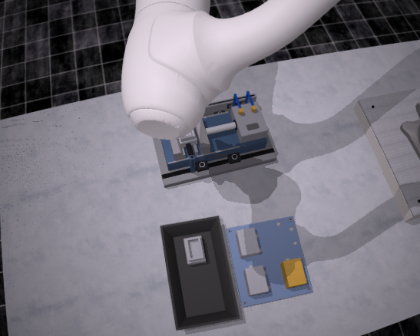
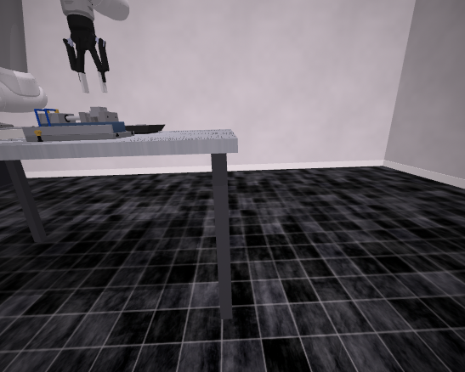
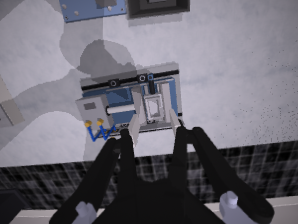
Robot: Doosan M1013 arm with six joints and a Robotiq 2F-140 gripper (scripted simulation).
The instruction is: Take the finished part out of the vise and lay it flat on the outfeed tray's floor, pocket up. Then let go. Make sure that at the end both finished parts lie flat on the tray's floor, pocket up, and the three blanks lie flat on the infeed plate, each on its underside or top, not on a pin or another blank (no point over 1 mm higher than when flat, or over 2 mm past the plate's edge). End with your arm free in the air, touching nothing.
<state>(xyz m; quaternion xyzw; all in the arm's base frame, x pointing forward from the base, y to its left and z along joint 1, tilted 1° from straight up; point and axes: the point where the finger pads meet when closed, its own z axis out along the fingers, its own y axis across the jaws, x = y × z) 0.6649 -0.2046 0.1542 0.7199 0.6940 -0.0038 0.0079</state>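
Now: hand 7 cm past the blue vise and 16 cm above it. Also, from my hand: yellow block 14 cm behind, 39 cm to the left, 17 cm below; blue plate 10 cm behind, 34 cm to the left, 19 cm below.
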